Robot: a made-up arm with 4 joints.
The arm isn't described. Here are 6 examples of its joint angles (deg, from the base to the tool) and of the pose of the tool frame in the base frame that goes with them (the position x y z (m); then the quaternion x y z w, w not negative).
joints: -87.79 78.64 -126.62 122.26
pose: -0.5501 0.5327 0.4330 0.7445 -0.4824 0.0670 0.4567
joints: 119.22 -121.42 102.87 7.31
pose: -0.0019 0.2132 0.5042 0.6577 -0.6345 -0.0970 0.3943
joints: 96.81 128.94 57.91 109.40
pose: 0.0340 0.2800 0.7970 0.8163 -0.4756 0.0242 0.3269
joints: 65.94 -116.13 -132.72 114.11
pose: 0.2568 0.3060 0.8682 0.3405 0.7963 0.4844 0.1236
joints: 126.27 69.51 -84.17 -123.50
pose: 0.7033 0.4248 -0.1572 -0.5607 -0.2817 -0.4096 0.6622
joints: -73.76 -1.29 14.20 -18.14
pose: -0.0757 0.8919 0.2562 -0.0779 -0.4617 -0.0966 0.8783
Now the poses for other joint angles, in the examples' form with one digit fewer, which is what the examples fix.
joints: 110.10 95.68 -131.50 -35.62
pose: 0.620 0.526 -0.112 -0.671 -0.463 0.128 0.565
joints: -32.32 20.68 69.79 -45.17
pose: 0.033 0.591 -0.033 -0.531 -0.012 -0.237 0.813
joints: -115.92 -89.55 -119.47 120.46
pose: -0.372 0.136 -0.469 -0.599 0.028 0.379 0.705
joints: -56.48 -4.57 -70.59 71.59
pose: -0.524 0.521 0.727 0.568 -0.743 -0.108 0.336
